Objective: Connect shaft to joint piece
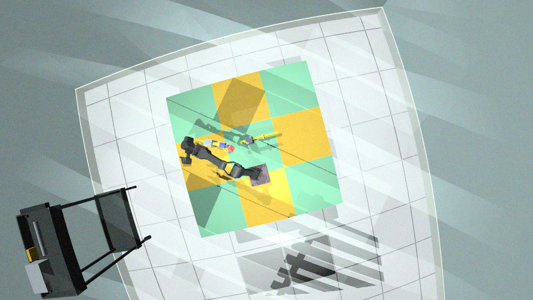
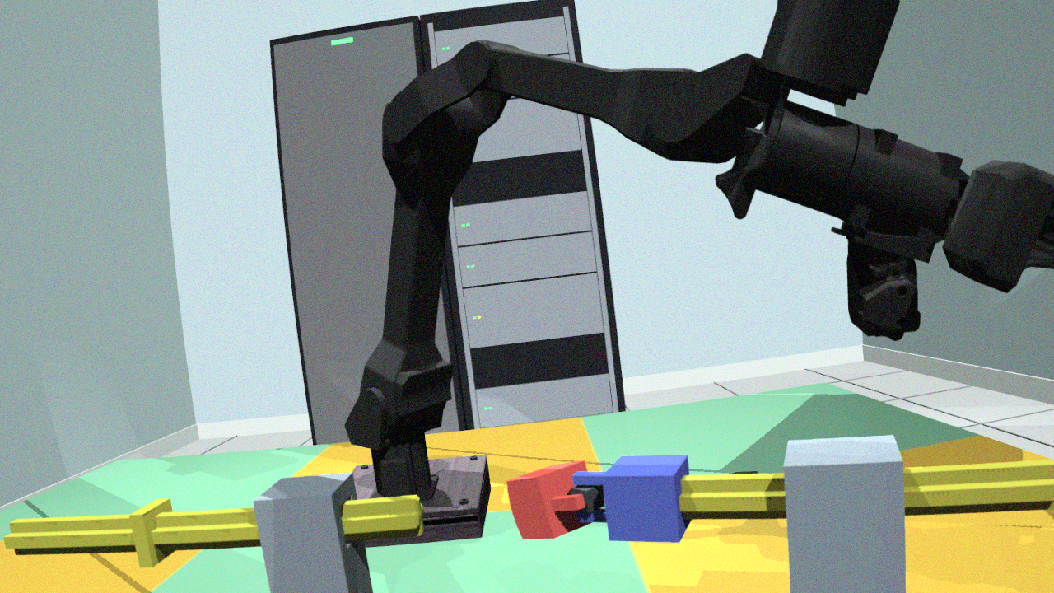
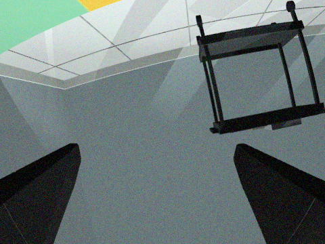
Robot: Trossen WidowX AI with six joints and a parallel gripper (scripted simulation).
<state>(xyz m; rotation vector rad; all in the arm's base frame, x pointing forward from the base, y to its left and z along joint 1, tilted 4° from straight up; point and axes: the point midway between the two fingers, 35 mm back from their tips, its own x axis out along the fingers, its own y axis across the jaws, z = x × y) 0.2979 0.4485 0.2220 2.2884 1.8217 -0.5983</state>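
The red square joint piece lies 70 mm behind my gripper tip, 330 mm to the right of it and 120 mm below it.
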